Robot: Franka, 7 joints.
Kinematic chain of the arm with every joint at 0, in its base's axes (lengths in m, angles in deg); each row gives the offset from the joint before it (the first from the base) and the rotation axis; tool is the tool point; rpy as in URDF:
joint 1: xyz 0 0 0.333 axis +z
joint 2: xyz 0 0 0 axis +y
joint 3: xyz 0 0 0.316 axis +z
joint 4: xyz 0.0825 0 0 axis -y
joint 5: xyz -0.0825 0 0.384 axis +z
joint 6: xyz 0 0 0 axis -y
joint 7: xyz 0.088 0 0 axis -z
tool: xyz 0 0 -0.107 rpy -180 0 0
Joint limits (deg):
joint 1: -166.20..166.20
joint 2: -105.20..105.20
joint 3: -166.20..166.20
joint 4: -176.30..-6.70
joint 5: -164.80..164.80
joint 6: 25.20..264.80
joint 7: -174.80..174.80
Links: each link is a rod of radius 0.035 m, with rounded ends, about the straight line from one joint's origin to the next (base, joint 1, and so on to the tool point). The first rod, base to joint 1, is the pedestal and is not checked.
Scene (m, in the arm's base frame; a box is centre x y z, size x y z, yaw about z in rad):
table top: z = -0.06
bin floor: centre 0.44 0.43 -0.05 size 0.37 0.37 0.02 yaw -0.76
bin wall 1: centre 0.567 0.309 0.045 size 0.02 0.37 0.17 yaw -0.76
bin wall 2: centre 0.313 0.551 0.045 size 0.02 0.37 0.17 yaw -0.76
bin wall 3: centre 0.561 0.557 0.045 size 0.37 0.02 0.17 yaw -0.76
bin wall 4: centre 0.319 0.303 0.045 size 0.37 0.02 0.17 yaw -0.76
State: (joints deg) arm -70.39 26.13 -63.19 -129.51 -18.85 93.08 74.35
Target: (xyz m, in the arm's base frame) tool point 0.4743 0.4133 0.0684
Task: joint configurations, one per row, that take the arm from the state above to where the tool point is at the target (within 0.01 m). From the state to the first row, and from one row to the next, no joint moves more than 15 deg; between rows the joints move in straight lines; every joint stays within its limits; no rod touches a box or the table.
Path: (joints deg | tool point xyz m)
1: -57.15 26.56 -51.05 -125.38 -18.05 95.85 74.35 | -0.1842 -0.4236 0.2368
2: -43.91 26.99 -38.91 -121.26 -17.25 98.61 74.35 | 0.0248 -0.4858 0.2176
3: -30.68 27.42 -26.77 -117.13 -16.45 101.38 74.35 | 0.2506 -0.4463 0.2051
4: -17.44 27.84 -14.63 -113.01 -15.64 104.14 74.35 | 0.4445 -0.3050 0.2025
5: -4.20 28.27 -2.49 -108.88 -14.84 106.91 74.35 | 0.5620 -0.0853 0.2125
6: 9.04 28.70 9.64 -104.76 -14.04 109.68 74.35 | 0.5741 0.1712 0.2369
7: 22.28 29.13 21.78 -100.63 -13.24 112.44 74.35 | 0.4743 0.4133 0.2773
8: 23.07 41.42 20.48 -96.78 -13.61 116.87 74.35 | 0.4828 0.4179 0.1752
9: 23.86 53.70 19.17 -92.94 -13.98 121.31 74.35 | 0.4743 0.4133 0.0684

